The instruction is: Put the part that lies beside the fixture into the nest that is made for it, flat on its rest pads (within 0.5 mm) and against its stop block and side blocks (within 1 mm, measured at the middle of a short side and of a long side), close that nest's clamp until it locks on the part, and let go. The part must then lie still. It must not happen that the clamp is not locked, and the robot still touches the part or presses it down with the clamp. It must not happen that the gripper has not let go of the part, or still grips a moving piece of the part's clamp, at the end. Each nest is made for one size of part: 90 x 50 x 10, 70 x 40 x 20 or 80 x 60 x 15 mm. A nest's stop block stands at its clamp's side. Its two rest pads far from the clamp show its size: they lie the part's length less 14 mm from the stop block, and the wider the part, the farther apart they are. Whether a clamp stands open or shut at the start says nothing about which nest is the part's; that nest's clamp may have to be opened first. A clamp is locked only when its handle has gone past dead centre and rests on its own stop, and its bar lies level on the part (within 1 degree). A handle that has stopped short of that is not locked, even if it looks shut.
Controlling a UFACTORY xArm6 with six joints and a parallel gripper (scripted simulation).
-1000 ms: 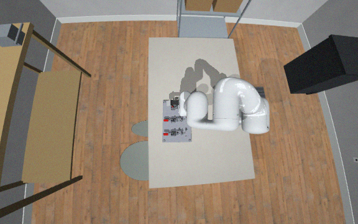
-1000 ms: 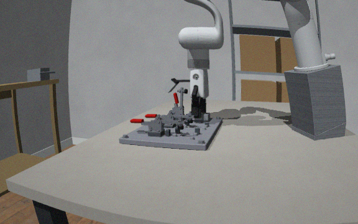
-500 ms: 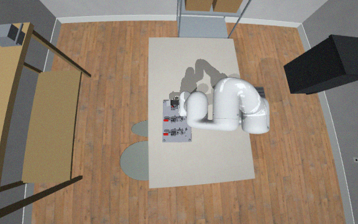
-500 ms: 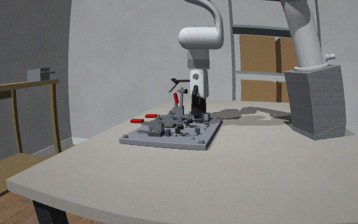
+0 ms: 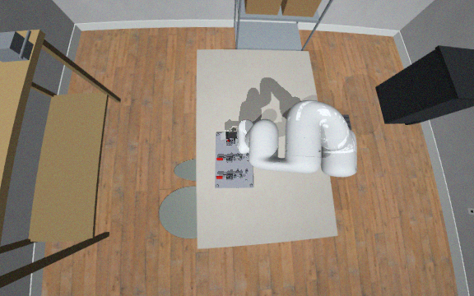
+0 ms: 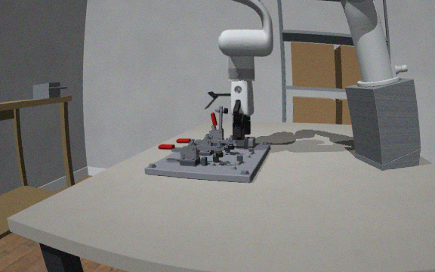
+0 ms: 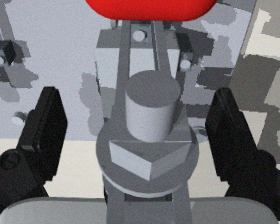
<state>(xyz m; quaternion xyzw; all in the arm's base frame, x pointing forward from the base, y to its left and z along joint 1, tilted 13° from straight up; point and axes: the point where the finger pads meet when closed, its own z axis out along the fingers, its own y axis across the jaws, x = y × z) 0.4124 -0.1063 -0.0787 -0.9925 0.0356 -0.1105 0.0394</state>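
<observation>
The grey block part is 20 mm below my hand. Round my hand: grey fixture plate (110 mm to the left, 50 mm ahead, 40 mm below).
</observation>
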